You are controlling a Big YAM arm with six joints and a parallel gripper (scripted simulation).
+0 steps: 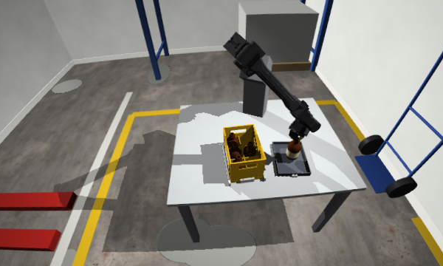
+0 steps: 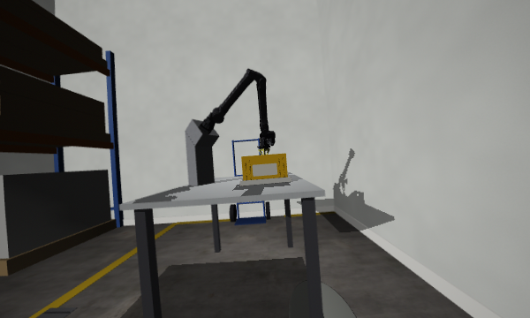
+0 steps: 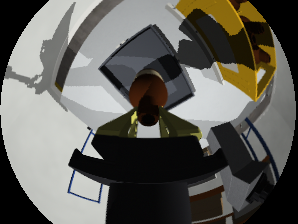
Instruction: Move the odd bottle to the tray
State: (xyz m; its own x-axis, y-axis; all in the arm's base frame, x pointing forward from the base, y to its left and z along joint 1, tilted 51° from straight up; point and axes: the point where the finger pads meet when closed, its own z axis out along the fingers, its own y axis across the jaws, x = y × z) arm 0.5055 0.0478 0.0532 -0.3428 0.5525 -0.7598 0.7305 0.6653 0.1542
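The brown bottle lies 6 cm below my hand. Also, from my hand: dark tray (16 cm below); then crate (13 cm behind, 27 cm to the right, 9 cm below).
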